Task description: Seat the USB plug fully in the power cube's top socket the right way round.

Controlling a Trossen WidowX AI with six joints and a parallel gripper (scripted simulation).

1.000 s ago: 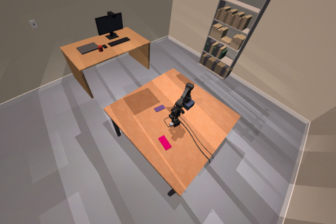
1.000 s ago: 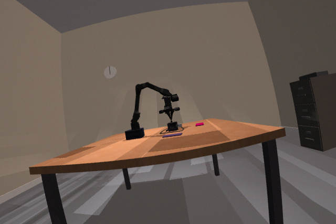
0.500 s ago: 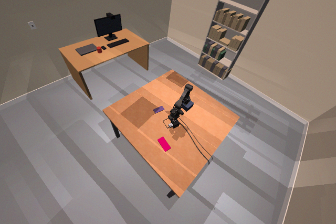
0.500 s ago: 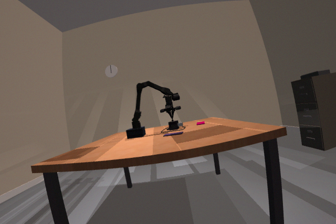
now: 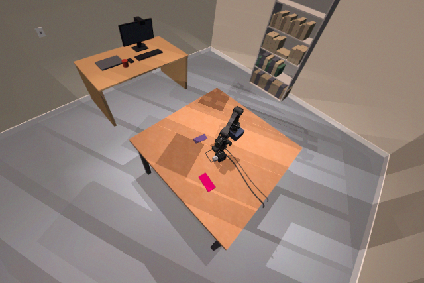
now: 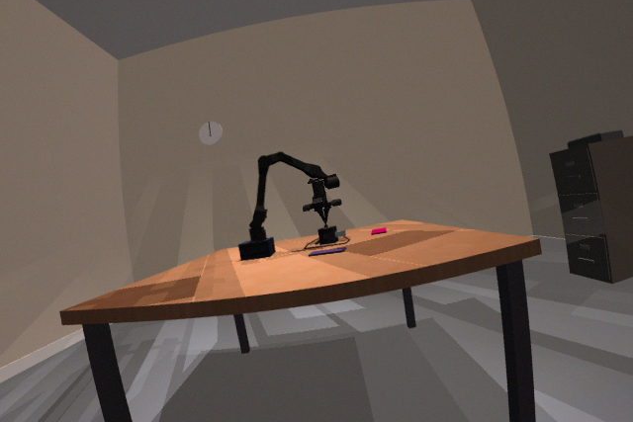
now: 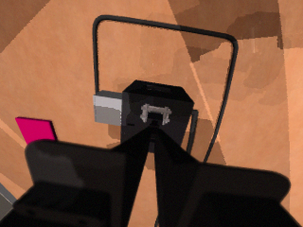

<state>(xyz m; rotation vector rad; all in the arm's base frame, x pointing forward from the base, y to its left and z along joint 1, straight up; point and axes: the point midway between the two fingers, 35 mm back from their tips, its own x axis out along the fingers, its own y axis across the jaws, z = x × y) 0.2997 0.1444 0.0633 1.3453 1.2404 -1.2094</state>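
The usb plug is 20 mm below my gripper tip. Also, from my gripper tip: purple flat block (40 mm ahead, 280 mm to the right, 100 mm below); magenta flat block (250 mm ahead, 140 mm to the left, 100 mm below).
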